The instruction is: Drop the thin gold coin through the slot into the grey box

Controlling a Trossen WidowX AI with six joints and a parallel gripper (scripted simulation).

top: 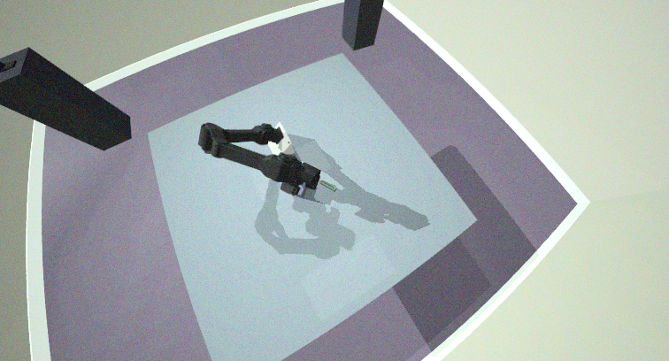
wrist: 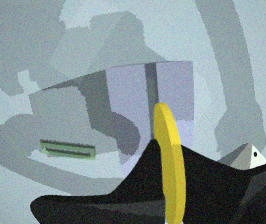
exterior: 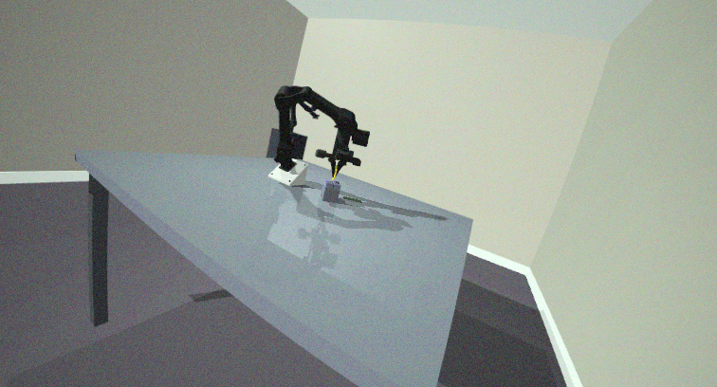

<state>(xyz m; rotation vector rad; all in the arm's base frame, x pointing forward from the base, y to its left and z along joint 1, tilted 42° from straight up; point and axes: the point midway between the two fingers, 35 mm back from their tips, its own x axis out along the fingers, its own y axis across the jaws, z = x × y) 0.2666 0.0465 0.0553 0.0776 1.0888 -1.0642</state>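
My gripper tip is 20 mm below the gold coin.
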